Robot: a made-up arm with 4 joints. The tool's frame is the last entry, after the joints. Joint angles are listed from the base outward.
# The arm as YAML. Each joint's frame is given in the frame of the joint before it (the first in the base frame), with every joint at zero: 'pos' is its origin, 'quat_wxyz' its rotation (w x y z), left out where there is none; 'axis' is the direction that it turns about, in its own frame. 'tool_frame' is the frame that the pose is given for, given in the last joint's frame.
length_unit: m
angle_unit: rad
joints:
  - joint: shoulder
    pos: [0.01, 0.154, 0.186]
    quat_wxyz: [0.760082, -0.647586, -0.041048, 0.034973]
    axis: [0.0, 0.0, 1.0]
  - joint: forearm
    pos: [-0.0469, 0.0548, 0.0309]
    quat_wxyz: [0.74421, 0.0, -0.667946, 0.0]
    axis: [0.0, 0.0, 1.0]
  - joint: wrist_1
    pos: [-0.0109, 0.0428, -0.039]
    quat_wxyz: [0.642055, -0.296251, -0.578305, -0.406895]
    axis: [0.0, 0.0, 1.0]
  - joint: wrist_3
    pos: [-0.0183, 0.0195, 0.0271]
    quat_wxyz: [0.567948, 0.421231, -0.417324, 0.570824]
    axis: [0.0, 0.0, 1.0]
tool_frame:
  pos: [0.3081, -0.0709, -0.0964]
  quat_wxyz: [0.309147, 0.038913, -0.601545, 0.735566]
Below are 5 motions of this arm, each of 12 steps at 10 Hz.
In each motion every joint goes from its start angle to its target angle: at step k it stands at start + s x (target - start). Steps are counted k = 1, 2, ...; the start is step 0. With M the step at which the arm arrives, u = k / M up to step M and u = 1 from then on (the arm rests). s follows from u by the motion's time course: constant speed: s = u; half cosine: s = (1 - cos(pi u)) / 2; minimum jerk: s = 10 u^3 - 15 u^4 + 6 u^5.
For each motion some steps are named. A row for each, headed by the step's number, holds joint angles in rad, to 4 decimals.
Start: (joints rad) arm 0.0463 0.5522 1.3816 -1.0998
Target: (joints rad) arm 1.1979 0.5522 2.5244 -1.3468
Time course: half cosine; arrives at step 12
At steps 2, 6, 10, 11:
2: 0.1234 0.5522 1.4582 -1.1163
6: 0.6221 0.5522 1.9530 -1.2233
10: 1.1208 0.5522 2.4478 -1.3303
11: 1.1783 0.5522 2.5049 -1.3426

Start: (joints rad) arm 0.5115 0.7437 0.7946 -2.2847
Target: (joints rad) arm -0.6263 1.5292 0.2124 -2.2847
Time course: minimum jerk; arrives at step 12
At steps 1, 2, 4, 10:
1: 0.5057 0.7477 0.7916 -2.2847
2: 0.4711 0.7716 0.7739 -2.2847
4: 0.2727 0.9086 0.6724 -2.2847
10: -0.5859 1.5013 0.2331 -2.2847

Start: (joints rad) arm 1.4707 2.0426 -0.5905 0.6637
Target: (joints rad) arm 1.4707 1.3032 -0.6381 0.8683
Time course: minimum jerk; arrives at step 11
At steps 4, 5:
4: 1.4707 1.8528 -0.6027 0.7162
5: 1.4707 1.7356 -0.6103 0.7487

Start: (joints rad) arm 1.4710 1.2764 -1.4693 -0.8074
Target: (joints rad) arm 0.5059 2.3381 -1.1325 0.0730
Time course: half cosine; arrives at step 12
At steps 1, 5, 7, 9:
1: 1.4546 1.2945 -1.4636 -0.7924
5: 1.1133 1.6699 -1.3445 -0.4811
7: 0.8636 1.9446 -1.2573 -0.2533
9: 0.6472 2.1826 -1.1818 -0.0559

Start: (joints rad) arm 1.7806 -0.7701 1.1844 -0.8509
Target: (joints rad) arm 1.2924 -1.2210 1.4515 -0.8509
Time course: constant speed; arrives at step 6
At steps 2, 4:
2: 1.6179 -0.9204 1.2734 -0.8509
4: 1.4551 -1.0707 1.3625 -0.8509

